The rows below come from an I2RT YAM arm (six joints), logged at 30 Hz.
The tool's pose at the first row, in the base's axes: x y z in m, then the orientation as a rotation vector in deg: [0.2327, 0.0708, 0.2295, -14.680, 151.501, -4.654]
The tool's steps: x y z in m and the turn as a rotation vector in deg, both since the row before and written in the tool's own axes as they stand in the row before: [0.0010, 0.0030, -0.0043, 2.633, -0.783, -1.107]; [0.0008, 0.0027, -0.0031, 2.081, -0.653, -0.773]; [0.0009, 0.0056, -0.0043, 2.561, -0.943, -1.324]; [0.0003, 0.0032, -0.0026, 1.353, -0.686, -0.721]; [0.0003, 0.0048, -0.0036, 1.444, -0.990, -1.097]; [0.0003, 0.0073, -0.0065, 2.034, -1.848, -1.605]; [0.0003, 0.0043, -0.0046, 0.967, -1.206, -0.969]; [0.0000, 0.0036, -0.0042, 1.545, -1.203, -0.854]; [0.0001, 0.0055, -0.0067, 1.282, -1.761, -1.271]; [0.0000, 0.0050, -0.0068, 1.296, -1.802, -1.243]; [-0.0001, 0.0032, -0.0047, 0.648, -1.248, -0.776]
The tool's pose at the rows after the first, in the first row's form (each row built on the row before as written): [0.2293, 0.0736, 0.2325, -15.241, 150.289, -8.359]; [0.2267, 0.0762, 0.2344, -15.541, 149.255, -11.221]; [0.2229, 0.0818, 0.2366, -16.389, 147.747, -14.812]; [0.2208, 0.0851, 0.2379, -16.868, 146.734, -16.660]; [0.2179, 0.0901, 0.2395, -17.811, 145.349, -18.679]; [0.2129, 0.0980, 0.2425, -19.230, 142.903, -21.397]; [0.2093, 0.1028, 0.2445, -20.184, 141.384, -22.667]; [0.2062, 0.1069, 0.2464, -20.743, 139.698, -24.574]; [0.2011, 0.1133, 0.2492, -21.984, 137.490, -26.160]; [0.1959, 0.1193, 0.2520, -23.165, 135.218, -27.706]; [0.1923, 0.1233, 0.2539, -23.982, 133.724, -28.431]
